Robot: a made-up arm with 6 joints.
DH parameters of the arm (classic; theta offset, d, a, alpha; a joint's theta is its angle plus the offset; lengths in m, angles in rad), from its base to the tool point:
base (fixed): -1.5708 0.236 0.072 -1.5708
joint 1: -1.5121 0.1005 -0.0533 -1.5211
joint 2: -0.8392 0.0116 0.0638 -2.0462
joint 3: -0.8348 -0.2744 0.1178 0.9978
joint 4: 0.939 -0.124 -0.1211 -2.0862
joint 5: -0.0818 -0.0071 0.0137 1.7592
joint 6: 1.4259 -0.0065 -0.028 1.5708
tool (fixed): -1.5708 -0.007 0 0
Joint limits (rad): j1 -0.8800..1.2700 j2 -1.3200..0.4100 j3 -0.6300..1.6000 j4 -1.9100..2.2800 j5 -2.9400..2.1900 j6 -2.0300..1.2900
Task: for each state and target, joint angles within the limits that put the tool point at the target. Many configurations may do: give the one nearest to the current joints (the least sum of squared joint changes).
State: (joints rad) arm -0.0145 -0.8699 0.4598 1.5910 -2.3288 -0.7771
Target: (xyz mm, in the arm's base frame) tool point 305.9 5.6 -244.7
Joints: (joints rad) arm 0.4147 -0.9555 0.6457 1.5351 -2.2739 -0.8419
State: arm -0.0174 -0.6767 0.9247 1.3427 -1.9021 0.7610
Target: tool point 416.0 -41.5 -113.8
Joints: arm 0.0351 -0.5493 1.1926 2.1322 -1.7320 0.6865
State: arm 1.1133 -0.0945 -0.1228 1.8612 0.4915 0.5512
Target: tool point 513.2 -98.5 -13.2
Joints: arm 1.0746 -0.0707 0.0538 1.7691 0.5437 0.5332
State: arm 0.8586 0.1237 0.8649 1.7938 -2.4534 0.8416
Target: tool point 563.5 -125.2 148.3
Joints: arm 0.8572 0.1778 0.8248 1.8409 -2.4276 0.8238
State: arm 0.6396 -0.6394 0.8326 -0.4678 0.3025 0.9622
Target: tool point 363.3 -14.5 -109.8
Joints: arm 0.4024 -0.2482 0.8086 -0.8094 0.1298 0.9911
